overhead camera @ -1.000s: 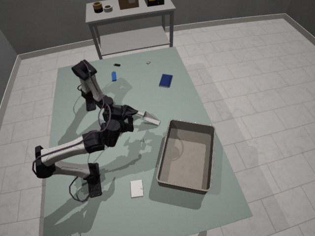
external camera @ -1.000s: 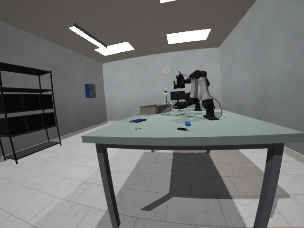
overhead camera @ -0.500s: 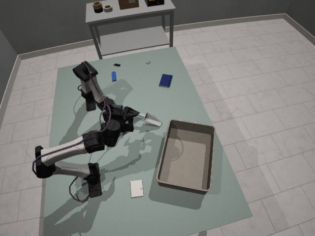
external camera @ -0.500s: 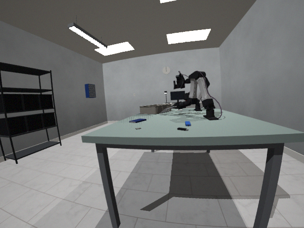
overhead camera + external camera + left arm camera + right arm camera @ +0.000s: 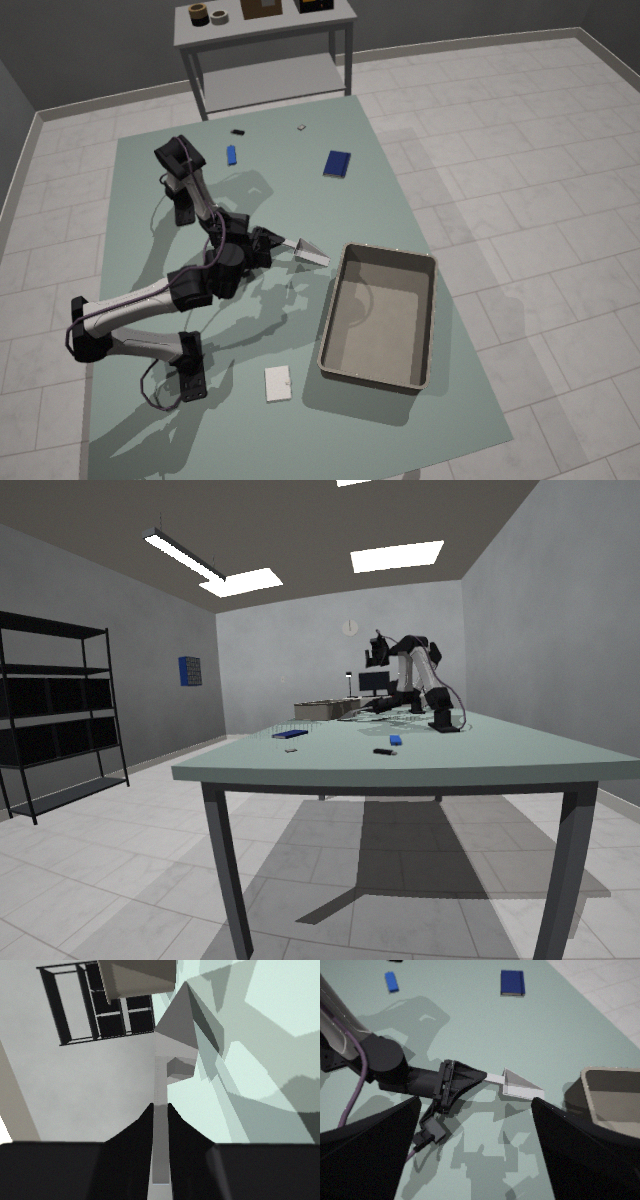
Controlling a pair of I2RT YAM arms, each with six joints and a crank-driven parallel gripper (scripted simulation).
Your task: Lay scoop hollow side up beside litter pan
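Note:
Now: left hand 50 mm short of the grey scoop, 30 mm to the left of it and 20 mm above it. Round my left hand: beige litter pan 320 mm to the right, 230 mm ahead, 20 mm below.

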